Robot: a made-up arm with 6 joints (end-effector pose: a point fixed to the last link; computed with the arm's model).
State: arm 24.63 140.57 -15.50 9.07 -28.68 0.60
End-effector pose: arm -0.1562 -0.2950 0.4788 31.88 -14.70 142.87
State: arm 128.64 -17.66 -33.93 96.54 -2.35 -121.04
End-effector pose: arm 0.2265 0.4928 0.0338 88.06 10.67 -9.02
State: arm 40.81 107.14 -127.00 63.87 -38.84 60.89
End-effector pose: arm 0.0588 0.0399 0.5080 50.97 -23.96 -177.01
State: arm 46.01 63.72 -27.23 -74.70 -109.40 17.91
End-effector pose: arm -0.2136 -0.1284 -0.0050 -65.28 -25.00 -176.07
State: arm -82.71 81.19 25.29 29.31 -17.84 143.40
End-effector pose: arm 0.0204 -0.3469 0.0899 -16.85 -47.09 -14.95
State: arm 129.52 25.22 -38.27 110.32 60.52 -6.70
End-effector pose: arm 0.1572 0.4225 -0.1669 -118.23 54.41 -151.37
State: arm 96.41 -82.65 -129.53 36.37 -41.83 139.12
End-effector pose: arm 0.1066 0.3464 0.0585 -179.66 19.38 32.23
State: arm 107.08 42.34 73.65 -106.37 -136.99 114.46
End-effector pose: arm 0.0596 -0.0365 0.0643 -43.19 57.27 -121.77
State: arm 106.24 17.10 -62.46 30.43 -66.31 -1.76
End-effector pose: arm -0.2093 0.3725 -0.1127 -18.20 31.30 51.76
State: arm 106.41 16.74 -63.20 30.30 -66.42 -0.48
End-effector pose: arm -0.2087 0.3697 -0.1132 -19.23 31.59 51.93
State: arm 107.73 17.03 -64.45 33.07 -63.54 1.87
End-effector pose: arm -0.1971 0.3724 -0.1192 -22.29 35.40 47.65
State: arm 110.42 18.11 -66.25 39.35 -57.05 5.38
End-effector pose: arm -0.1722 0.3780 -0.1326 -29.04 43.21 36.89
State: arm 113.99 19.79 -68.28 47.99 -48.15 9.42
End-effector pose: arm -0.1393 0.3803 -0.1511 -41.55 52.64 18.44
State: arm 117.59 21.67 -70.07 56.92 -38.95 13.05
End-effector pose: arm -0.1067 0.3769 -0.1697 -60.50 59.55 -7.18
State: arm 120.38 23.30 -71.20 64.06 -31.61 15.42
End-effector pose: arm -0.0813 0.3715 -0.1838 -79.08 61.68 -31.84
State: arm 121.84 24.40 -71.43 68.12 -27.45 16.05
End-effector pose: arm -0.0666 0.3689 -0.1916 -88.57 61.34 -45.62
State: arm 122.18 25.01 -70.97 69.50 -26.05 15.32
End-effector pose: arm -0.0610 0.3703 -0.1944 -90.03 60.98 -49.43
